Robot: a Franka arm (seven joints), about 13 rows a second.
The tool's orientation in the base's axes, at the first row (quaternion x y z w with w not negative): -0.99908 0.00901 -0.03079 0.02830
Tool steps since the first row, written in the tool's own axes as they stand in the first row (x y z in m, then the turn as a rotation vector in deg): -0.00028 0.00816 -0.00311 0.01 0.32 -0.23; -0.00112 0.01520 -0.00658 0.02 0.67 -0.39; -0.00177 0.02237 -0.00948 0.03 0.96 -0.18; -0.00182 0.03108 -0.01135 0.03 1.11 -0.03; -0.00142 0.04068 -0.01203 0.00 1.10 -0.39; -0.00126 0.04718 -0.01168 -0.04 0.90 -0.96; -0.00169 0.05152 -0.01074 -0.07 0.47 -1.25
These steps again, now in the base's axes. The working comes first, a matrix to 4 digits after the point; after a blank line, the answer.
The tool's axes in the first row as the columns of a matrix, in the base's axes (used below as rounded here):
0.9979 -0.0163 0.0620
-0.0197 -0.9982 0.0560
0.0610 -0.0571 -0.9965

-0.00061 -0.00831 0.00262 -0.01 -0.33 0.21; -0.00177 -0.01552 0.00562 -0.02 -0.69 0.35; -0.00272 -0.02283 0.00806 0.00 -0.97 0.13; -0.00303 -0.03162 0.00942 0.01 -1.11 -0.03; -0.00283 -0.04125 0.00958 -0.04 -1.12 0.33; -0.00275 -0.04772 0.00887 -0.11 -0.95 0.90; -0.00319 -0.05200 0.00766 -0.16 -0.54 1.21
